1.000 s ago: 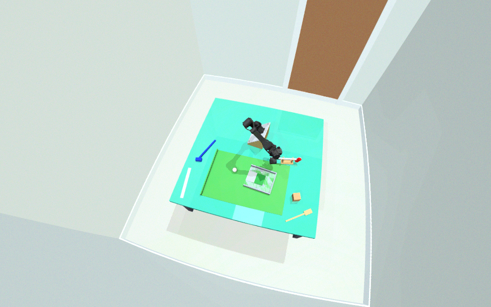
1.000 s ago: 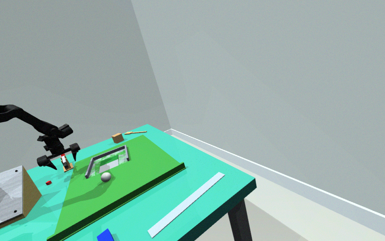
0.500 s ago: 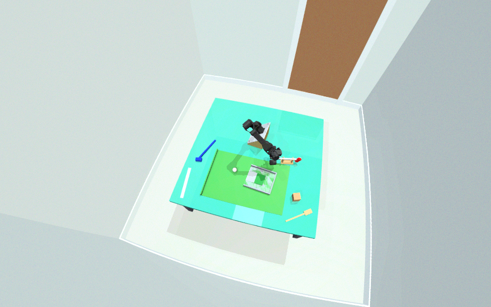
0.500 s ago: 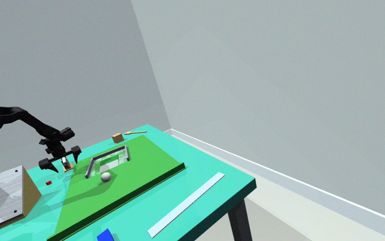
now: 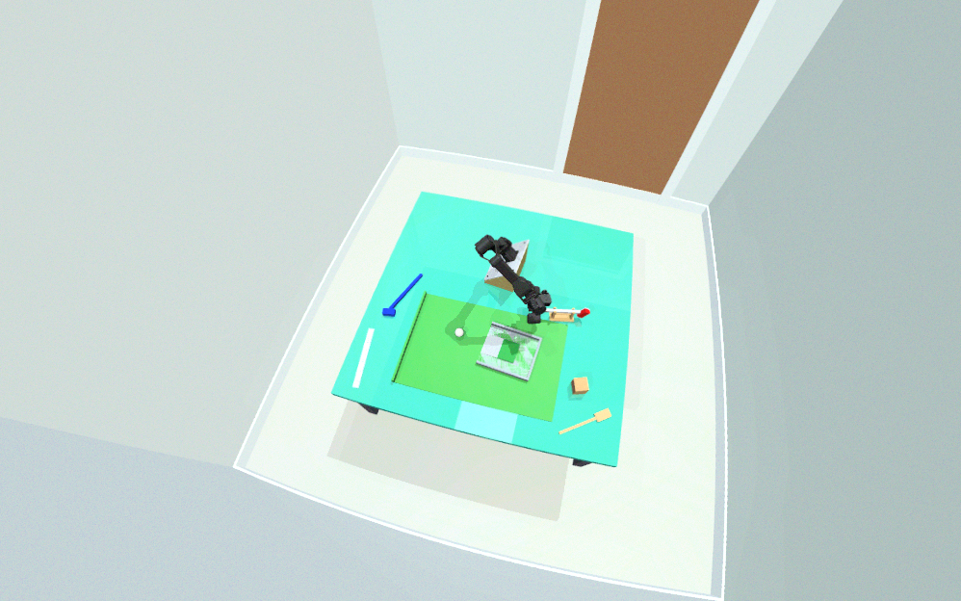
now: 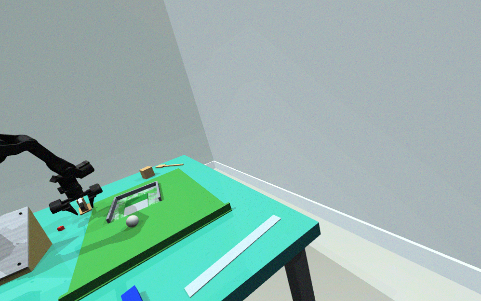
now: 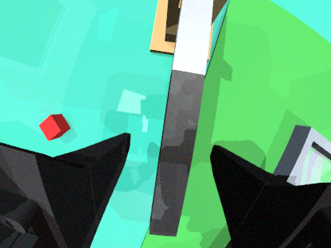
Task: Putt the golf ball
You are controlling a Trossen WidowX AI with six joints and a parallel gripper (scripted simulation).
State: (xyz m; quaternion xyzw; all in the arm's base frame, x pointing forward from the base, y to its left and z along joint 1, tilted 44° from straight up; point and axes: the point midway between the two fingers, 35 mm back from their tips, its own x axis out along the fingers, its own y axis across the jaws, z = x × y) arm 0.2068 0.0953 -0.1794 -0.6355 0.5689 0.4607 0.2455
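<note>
Now: the red piece 9 cm behind my gripper tip, 4 cm to the right of it and 2 cm below it. The rest, counted from my gripper tip: white golf ball (23 cm ahead, 31 cm to the right, 1 cm below); then red putter (4 cm behind, 11 cm to the left, 3 cm above); then wooden cube (28 cm ahead, 30 cm to the left).
</note>
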